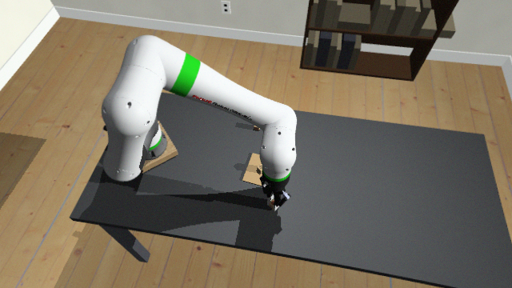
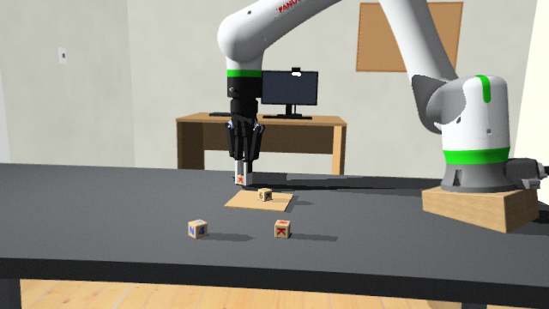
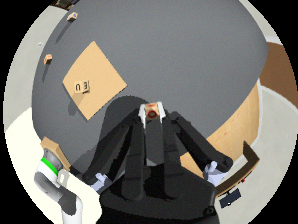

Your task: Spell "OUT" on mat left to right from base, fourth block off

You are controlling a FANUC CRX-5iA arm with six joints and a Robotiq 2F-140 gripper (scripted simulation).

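Now: the tan mat 13 cm to the left of my hand, 9 cm behind it and 3 cm below it.
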